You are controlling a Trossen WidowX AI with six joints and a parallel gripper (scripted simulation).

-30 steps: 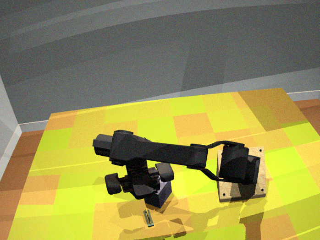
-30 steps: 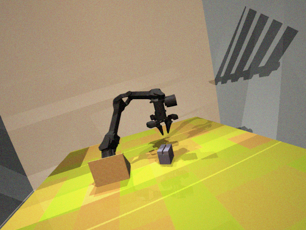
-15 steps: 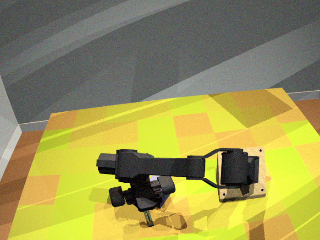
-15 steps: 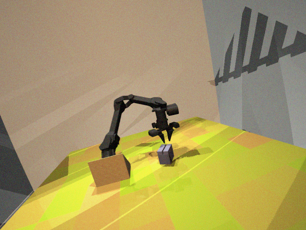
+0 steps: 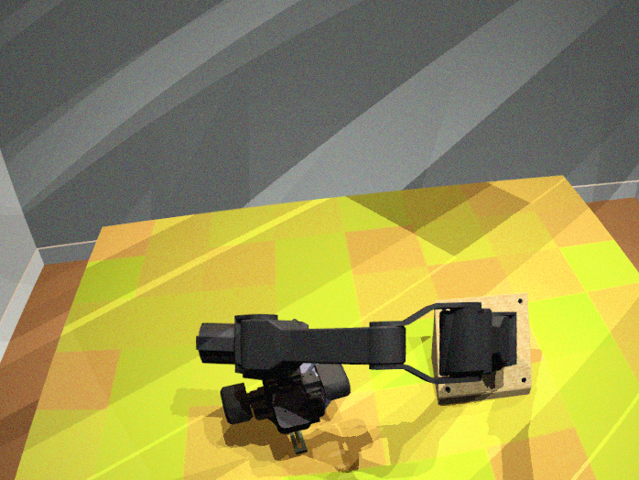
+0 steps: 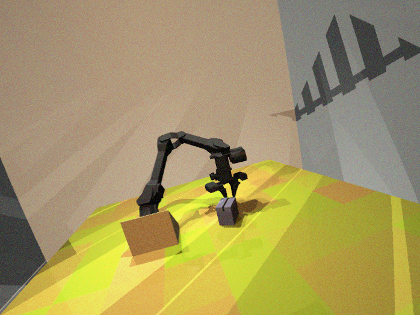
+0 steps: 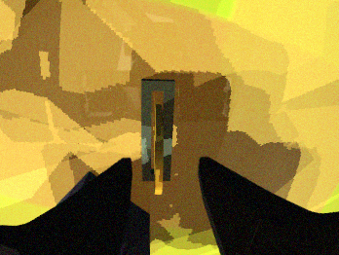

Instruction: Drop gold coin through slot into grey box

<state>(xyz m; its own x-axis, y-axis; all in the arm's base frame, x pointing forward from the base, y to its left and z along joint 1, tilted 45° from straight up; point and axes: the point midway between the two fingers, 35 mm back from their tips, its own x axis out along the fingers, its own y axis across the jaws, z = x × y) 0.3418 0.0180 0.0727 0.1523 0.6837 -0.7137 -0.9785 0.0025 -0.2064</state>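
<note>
Now: the gold coin 1 cm below my gripper tip.
</note>
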